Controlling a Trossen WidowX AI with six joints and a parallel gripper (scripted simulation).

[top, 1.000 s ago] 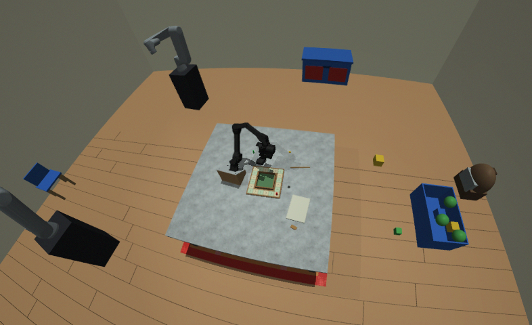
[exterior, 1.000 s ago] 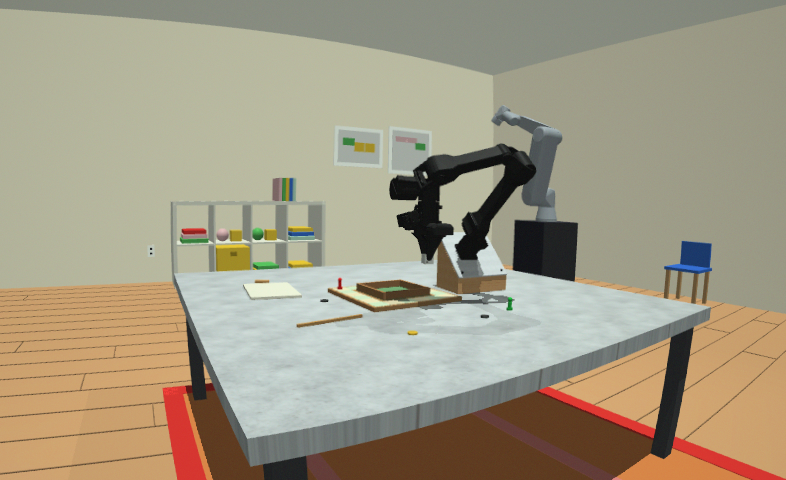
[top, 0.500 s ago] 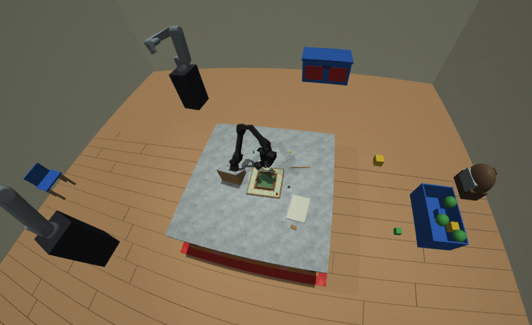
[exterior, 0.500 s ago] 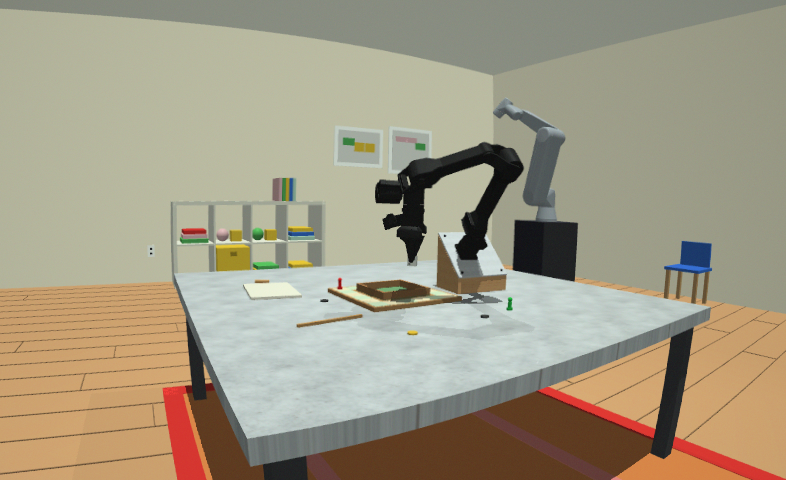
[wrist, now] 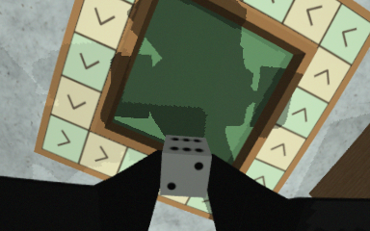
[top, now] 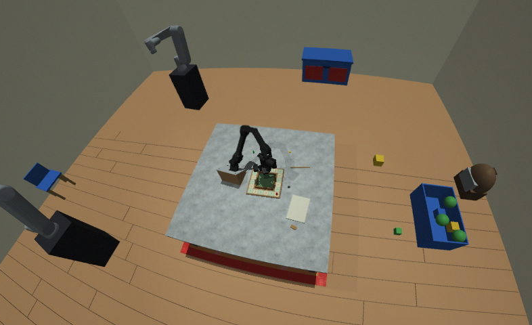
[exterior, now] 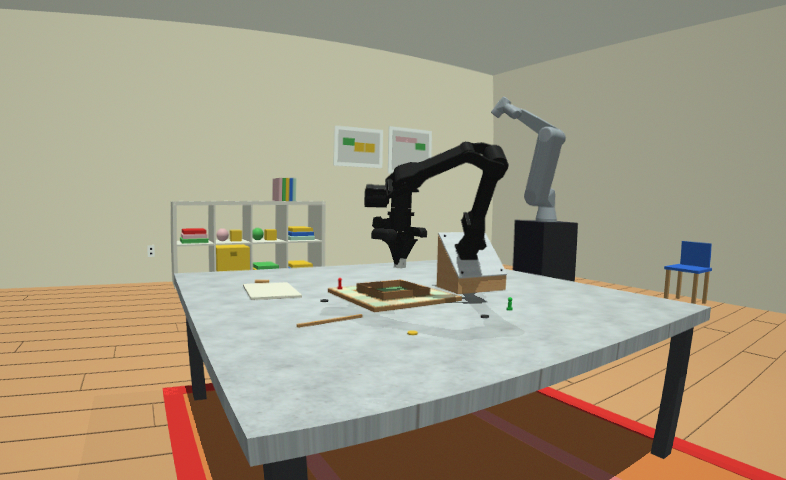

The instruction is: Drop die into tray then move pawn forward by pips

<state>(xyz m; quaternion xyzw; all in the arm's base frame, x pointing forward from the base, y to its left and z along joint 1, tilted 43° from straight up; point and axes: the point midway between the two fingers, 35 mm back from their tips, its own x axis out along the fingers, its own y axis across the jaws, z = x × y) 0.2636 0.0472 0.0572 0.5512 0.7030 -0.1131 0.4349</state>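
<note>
My gripper tip is 14 cm short of the red pawn, 13 cm to the left of it and 7 cm above it. From my gripper tip the other things lie so: white die right at my gripper tip; then green tray floor 4 cm to the right, 9 cm below; then wooden stick 25 cm ahead, 19 cm to the left, 10 cm below.
</note>
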